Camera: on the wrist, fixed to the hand. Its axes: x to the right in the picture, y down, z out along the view.
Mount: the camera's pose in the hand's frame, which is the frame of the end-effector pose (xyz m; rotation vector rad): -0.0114 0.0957 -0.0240 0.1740 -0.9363 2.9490
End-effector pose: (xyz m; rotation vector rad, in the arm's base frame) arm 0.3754 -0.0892 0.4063 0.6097 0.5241 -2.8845
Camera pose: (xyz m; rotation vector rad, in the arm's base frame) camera 0.4148 -0.1685 0.3612 -0.2347 -0.5390 -0.0440
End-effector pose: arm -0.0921 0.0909 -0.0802 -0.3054 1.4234 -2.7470
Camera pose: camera -0.0913 0.0561 -0.1732 0.3367 0.0979 0.0014
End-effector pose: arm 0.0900 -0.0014 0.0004 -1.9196 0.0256 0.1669
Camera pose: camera 0.0717 -0.0579 -0.0792 -0.1454 -1.9091 -2.4748
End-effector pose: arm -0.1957 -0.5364 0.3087 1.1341 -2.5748 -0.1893
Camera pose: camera -0.2467 -0.4631 0.3522 2.3686 1.2366 -0.2249
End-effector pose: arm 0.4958 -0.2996 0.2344 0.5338 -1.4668 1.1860
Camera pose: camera 0.4297 -0.2442 0.1852 0.9104 0.8315 -1.1444
